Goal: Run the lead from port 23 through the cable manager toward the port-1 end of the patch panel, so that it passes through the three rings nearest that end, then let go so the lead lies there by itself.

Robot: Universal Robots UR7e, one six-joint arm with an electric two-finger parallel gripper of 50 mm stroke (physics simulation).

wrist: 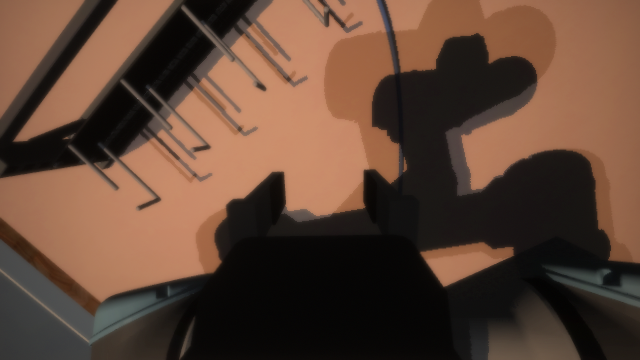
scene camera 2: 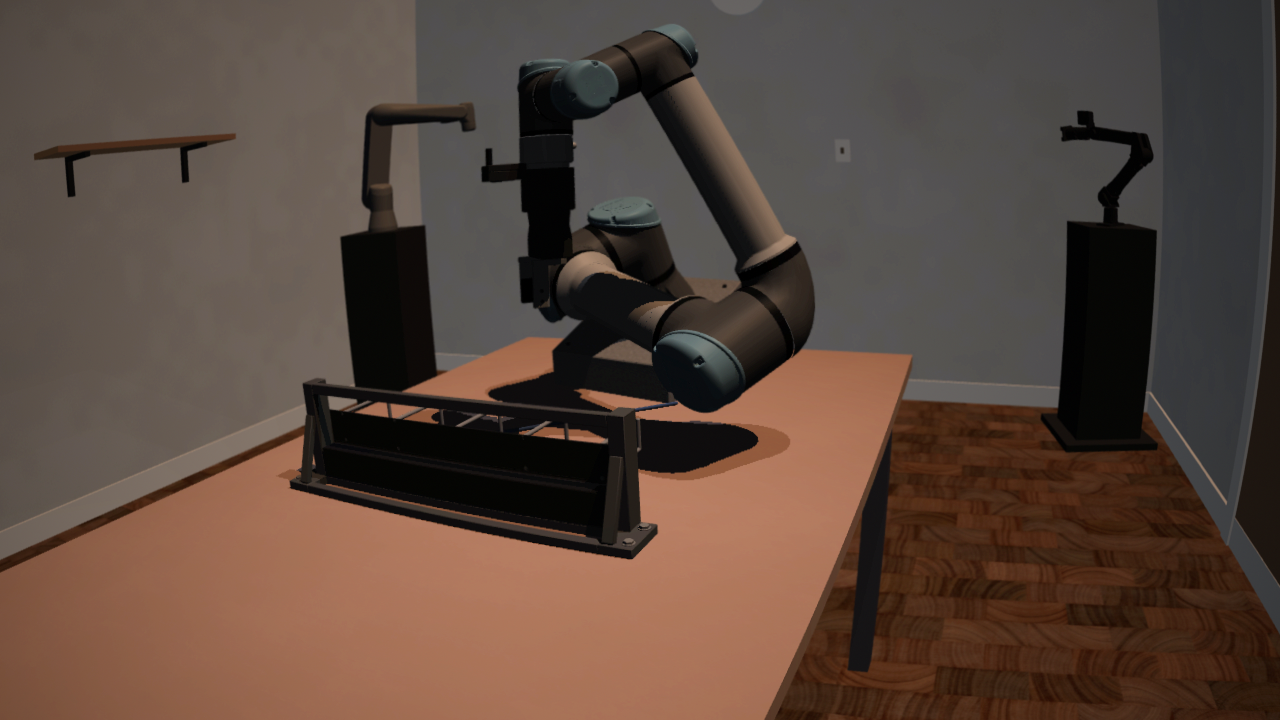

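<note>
The patch panel point(scene camera 2: 465, 452) point(wrist: 165, 55) stands on the table, its black face crossing the upper left of the wrist view. Thin wire rings point(wrist: 129, 172) of the cable manager stick out from it; several show. The blue lead point(scene camera 2: 656, 406) point(wrist: 395, 60) curves down the wrist view from the top edge, apart from the rings that show there. Its lower part is hidden behind the right finger, and its port end is outside that view. My gripper point(scene camera 2: 535, 286) point(wrist: 324, 187) is open and empty, high above the table, with the lead to the right of the finger gap. Port numbers are not readable.
The wooden table point(scene camera 2: 358, 608) bears the panel and the arm's base point(scene camera 2: 608, 368). Dark arm shadows lie over part of the lead. The table's edge shows at the lower left of the wrist view. Two other arms stand on black pedestals point(scene camera 2: 389, 304) point(scene camera 2: 1108, 331) beyond the table.
</note>
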